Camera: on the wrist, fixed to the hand. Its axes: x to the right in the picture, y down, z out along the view.
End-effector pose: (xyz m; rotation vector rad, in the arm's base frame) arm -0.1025 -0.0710 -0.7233 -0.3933 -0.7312 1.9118
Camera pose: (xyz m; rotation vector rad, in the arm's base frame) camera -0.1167 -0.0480 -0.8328 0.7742 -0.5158 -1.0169
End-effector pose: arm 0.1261 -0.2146 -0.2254 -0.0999 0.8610 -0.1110
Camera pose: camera 0.0813 -0.1485 -0.3050 -1.3828 -0.3665 -2.7687
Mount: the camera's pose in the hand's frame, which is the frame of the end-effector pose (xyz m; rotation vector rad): 0.0217 0.0734 -0.0828 -0.0760 -0.2854 -3.0642
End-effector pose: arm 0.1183 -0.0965 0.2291 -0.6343 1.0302 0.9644
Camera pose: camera 0.0226 -0.1227 0.1755 -1.0902 -0.8429 -1.6017
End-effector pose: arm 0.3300 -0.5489 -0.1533 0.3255 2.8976 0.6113
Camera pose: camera 0.3055 -0.5094 -0.0506 -2.5078 0.3358 -0.1604
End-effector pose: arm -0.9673 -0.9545 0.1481 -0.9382 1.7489 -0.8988
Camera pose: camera -1.0660 -0.9274 0.1009 2.0387 1.0421 1.1172
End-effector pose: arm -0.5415 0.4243 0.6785 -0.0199 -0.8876 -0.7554
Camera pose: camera -0.4313 0.4402 0.6609 -0.9324 0.2341 2.1869
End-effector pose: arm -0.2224 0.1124 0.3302 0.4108 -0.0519 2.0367
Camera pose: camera -0.3171 0.1125 0.2690 0.1944 0.2121 -1.0373
